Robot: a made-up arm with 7 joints. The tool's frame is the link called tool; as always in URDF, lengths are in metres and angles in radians.
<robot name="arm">
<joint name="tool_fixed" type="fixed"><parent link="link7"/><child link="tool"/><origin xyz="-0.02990 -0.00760 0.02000" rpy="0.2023 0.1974 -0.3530"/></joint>
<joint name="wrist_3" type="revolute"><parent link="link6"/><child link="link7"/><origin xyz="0.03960 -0.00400 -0.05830"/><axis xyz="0 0.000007 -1"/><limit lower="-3.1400" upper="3.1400"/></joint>
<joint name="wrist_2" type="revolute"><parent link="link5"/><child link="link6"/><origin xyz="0.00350 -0.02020 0.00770"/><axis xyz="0 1 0.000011"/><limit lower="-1.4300" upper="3.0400"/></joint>
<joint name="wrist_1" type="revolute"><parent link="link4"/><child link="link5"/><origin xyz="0.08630 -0.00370 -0.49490"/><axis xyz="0 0.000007 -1"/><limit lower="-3.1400" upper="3.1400"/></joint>
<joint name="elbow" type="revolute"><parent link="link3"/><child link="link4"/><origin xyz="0.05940 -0.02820 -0.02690"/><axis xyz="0 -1 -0.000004"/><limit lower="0.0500" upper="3.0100"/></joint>
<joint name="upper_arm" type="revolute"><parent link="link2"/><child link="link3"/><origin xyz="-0.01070 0.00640 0.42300"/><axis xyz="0 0 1"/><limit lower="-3.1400" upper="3.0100"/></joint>
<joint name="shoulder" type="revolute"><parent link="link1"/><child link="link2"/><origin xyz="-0.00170 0.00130 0.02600"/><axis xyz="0 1 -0.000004"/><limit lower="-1.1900" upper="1.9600"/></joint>
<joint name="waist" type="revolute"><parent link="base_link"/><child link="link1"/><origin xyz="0.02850 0.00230 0.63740"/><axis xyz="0 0 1"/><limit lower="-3.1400" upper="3.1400"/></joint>
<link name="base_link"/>
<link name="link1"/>
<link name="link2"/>
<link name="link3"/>
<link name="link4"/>
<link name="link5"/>
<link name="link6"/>
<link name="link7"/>
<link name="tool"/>
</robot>
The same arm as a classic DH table. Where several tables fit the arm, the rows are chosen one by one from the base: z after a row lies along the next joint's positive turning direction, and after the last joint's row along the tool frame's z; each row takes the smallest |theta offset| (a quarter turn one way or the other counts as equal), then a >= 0, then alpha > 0; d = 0 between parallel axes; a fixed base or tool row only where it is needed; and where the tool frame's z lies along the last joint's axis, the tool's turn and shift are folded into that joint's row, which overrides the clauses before.
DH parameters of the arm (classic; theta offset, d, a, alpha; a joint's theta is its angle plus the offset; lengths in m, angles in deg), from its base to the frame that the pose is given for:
base (fixed): 4.61 0 0.0286 0
waist: -4.61 0.6634 -0.0017 -90
shoulder: 0 0.0077 -0.0107 90
upper_arm: 0 0.3961 0.0594 90
elbow: 0 0.0319 0.0863 90
wrist_1: 0 0.4872 0.0035 90
wrist_2: 0 -0.0242 0.0396 -90
wrist_3: -23.49 0.0212 -0.0305 -163.86
tool (fixed): -44.87 -0.0178 0 0
Joint limits (deg, base to tool): -179.91..179.91 -68.18..112.3 -179.91..172.46 2.86..172.46 -179.91..179.91 -81.93..174.18 -179.91..179.91

